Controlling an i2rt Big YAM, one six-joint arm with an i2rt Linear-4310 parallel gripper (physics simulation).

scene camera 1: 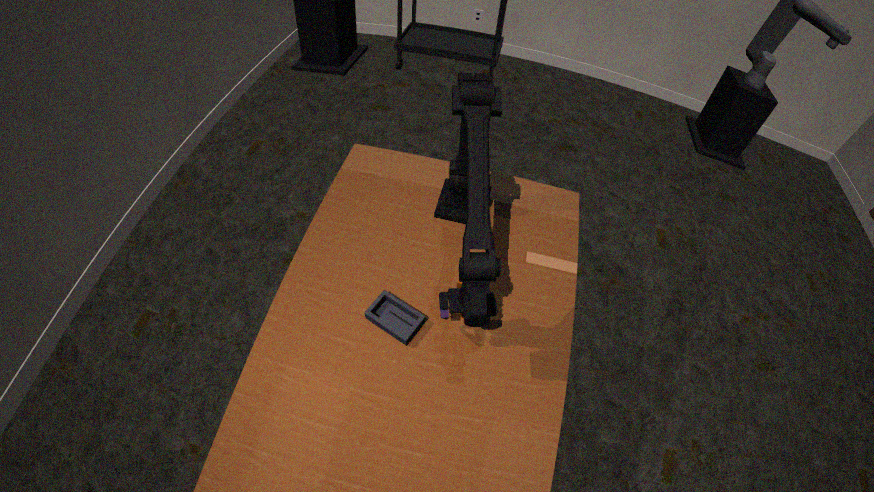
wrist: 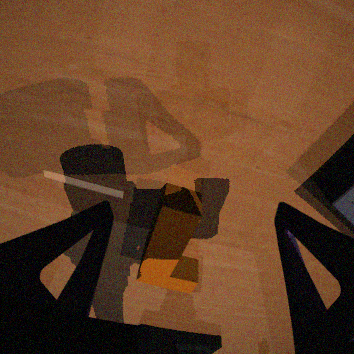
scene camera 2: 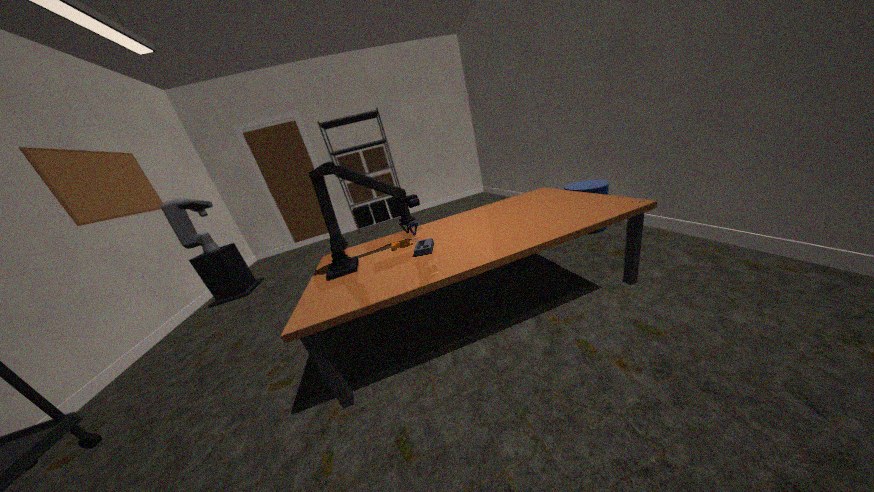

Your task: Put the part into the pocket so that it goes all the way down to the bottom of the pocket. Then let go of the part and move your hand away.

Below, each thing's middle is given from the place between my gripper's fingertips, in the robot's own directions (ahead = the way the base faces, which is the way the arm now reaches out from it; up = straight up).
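Pocket [scene camera 1: 392,315]: 40 mm ahead of my hand, 180 mm to the right of it, 40 mm below it. Orange part [wrist: 179,211]: my hand 40 mm above it, 80 mm past it, 10 mm to the left of it. By their middles, orange part nearest to my hand of the things named here.
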